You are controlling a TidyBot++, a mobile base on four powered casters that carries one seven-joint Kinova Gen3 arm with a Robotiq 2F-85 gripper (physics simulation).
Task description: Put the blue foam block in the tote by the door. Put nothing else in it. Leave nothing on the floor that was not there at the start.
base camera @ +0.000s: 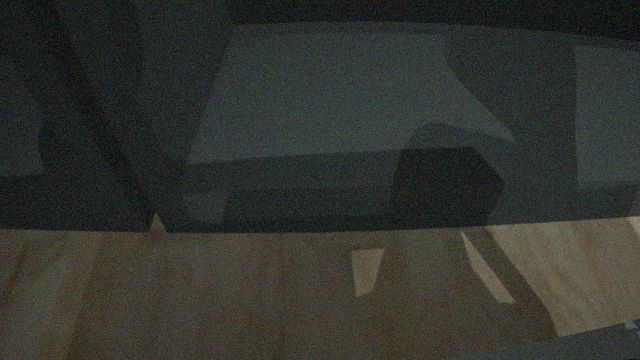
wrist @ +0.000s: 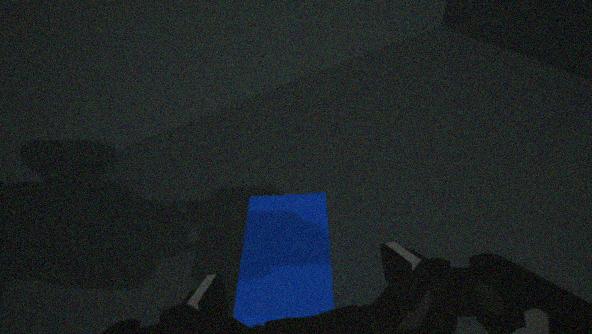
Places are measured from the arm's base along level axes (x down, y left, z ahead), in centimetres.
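Where they show: gripper, fingertip midpoint: [wrist: 304, 276].
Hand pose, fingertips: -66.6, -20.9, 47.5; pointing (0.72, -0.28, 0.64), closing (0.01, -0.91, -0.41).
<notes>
After its pixels a point has its place, as x, y, z.
The blue foam block [wrist: 286, 240] @[-63.9, -21.7, 51.4] shows in the wrist view at the lower middle, as a long upright shape over a dark grey surface. My gripper [wrist: 304, 276] @[-66.6, -20.9, 47.5] is open, with one fingertip on each side of the block in the view and a gap on both sides, wider on the right. The block's near end is hidden behind the dark gripper parts at the bottom edge. How far the fingertips are above or beside the block is hard to tell. The block, the gripper and the tote cannot be made out in the base camera view.
In the base camera view, a wood-grained surface [base camera: 200, 290] @[39.7, 13.0, 26.4] with lit patches and shadows crosses the bottom, below a dim grey surface [base camera: 320, 90] @[32.0, -1.1, 49.2]. A grey edge cuts across the lower right. The wrist view is dim, with shadows at the left and a darker area at the upper right.
</notes>
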